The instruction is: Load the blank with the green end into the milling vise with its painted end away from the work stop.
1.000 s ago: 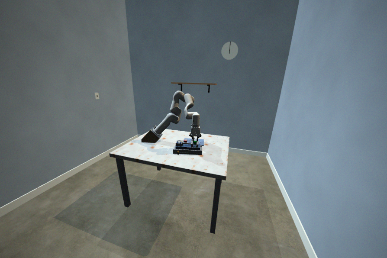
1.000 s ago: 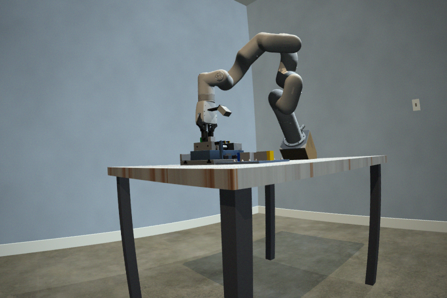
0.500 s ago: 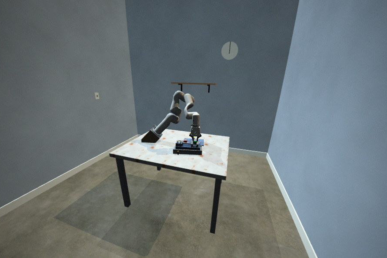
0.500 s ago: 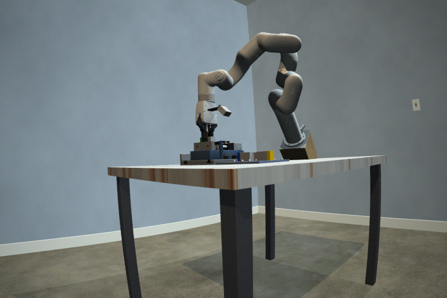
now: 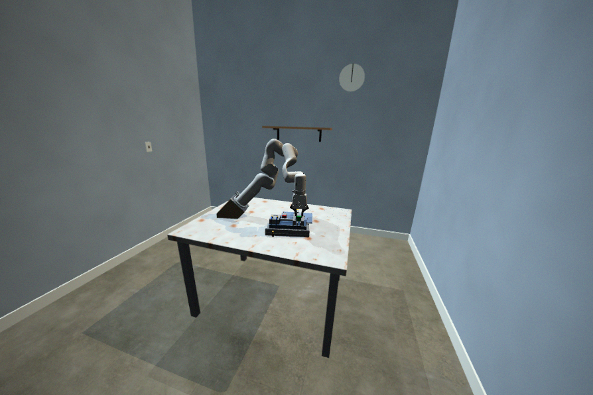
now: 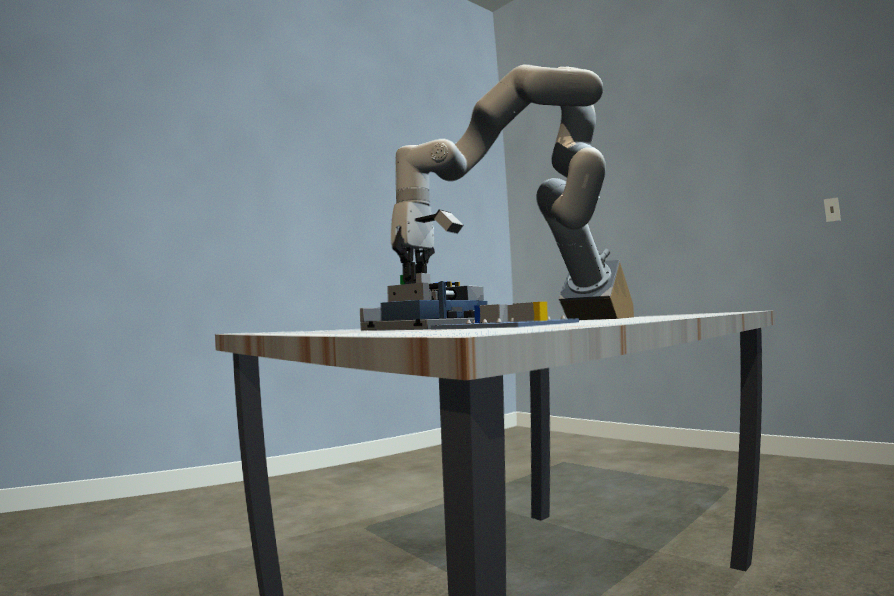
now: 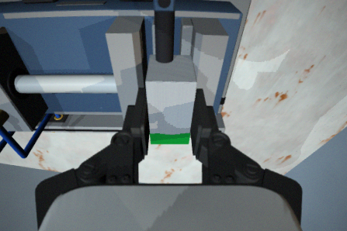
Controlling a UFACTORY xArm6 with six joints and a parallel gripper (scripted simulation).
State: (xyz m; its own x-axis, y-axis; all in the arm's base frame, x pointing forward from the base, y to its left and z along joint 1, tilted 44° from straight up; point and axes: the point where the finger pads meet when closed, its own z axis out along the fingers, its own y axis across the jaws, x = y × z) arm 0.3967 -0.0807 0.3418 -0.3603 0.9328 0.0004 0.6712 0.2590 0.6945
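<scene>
Right now my hand is 20 mm above the green-ended blank. Also, from my hand: moving jaw (50 mm below, 30 mm behind, 10 mm to the right); work stop rod (40 mm to the left, 30 mm below, 30 mm behind); fixed jaw (50 mm below, 20 mm ahead, 10 mm to the left).
</scene>
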